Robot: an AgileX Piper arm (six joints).
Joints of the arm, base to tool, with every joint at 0 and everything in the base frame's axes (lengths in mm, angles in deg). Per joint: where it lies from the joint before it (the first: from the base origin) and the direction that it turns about. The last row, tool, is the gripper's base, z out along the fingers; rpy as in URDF.
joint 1: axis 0 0 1 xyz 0.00 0.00 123.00
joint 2: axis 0 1 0 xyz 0.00 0.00 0.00
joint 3: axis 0 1 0 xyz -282.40 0.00 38.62
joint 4: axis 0.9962 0 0.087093 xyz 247.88 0.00 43.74
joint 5: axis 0 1 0 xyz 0.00 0.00 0.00
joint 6: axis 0.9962 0 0.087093 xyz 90.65 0.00 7.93
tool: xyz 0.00 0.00 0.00 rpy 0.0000 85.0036 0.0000
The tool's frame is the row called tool.
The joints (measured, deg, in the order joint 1, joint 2, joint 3, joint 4, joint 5, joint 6), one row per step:
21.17, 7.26, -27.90, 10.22, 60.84, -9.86
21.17, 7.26, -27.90, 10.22, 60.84, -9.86
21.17, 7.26, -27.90, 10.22, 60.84, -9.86
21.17, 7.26, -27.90, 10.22, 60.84, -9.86
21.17, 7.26, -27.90, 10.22, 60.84, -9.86
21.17, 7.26, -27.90, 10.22, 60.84, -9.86
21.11, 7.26, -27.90, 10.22, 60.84, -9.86
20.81, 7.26, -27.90, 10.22, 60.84, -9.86
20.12, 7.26, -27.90, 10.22, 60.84, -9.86
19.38, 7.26, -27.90, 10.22, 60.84, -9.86
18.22, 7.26, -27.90, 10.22, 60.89, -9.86
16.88, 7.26, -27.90, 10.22, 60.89, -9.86
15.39, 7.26, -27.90, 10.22, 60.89, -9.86
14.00, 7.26, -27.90, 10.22, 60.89, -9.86
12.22, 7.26, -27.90, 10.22, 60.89, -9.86
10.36, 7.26, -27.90, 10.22, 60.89, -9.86
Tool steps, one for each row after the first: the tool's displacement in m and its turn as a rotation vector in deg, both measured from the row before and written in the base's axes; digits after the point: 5 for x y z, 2 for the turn. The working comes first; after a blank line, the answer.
Tool pose at each row, in the base's axes (x y z in m, rotation vector in deg; the steps are taken from these numbers as rounded here):
0.00900, 0.01860, 0.27399, -33.18, 120.96, 18.97
0.00900, 0.01860, 0.27399, -33.18, 120.96, 18.97
0.00900, 0.01860, 0.27399, -33.18, 120.96, 18.97
0.00900, 0.01860, 0.27399, -33.18, 120.96, 18.97
0.00900, 0.01860, 0.27399, -33.18, 120.96, 18.97
0.00900, 0.01860, 0.27399, -33.18, 120.96, 18.97
0.00902, 0.01859, 0.27399, -33.11, 120.97, 18.94
0.00911, 0.01855, 0.27399, -32.79, 121.04, 18.77
0.00934, 0.01843, 0.27399, -32.05, 121.19, 18.38
0.00957, 0.01831, 0.27399, -31.25, 121.35, 17.96
0.00990, 0.01811, 0.27393, -30.02, 121.64, 17.31
0.01032, 0.01787, 0.27393, -28.58, 121.91, 16.55
0.01078, 0.01760, 0.27393, -26.98, 122.19, 15.71
0.01120, 0.01733, 0.27393, -25.48, 122.43, 14.92
0.01173, 0.01697, 0.27393, -23.56, 122.73, 13.91
0.01228, 0.01658, 0.27393, -21.55, 123.01, 12.85

0.00000, 0.00000, 0.00000, 0.00, 0.00, 0.00
0.00000, 0.00000, 0.00000, 0.00, 0.00, 0.00
0.00000, 0.00000, 0.00000, 0.00, 0.00, 0.00
0.00000, 0.00000, 0.00000, 0.00, 0.00, 0.00
0.00000, 0.00000, 0.00000, 0.00, 0.00, 0.00
0.00002, -0.00001, 0.00000, 0.01, 0.00, -0.06
0.00009, -0.00004, 0.00000, 0.00, 0.00, -0.30
0.00023, -0.00012, 0.00000, 0.00, 0.00, -0.69
0.00023, -0.00012, 0.00000, 0.00, 0.00, -0.74
0.00033, -0.00020, -0.00006, -0.02, 0.05, -1.15
0.00042, -0.00024, 0.00000, 0.00, 0.00, -1.34
0.00046, -0.00027, 0.00000, 0.00, 0.00, -1.48
0.00042, -0.00027, 0.00000, 0.00, -0.01, -1.39
0.00053, -0.00036, 0.00000, 0.00, 0.01, -1.78
0.00055, -0.00039, 0.00000, 0.00, 0.00, -1.86

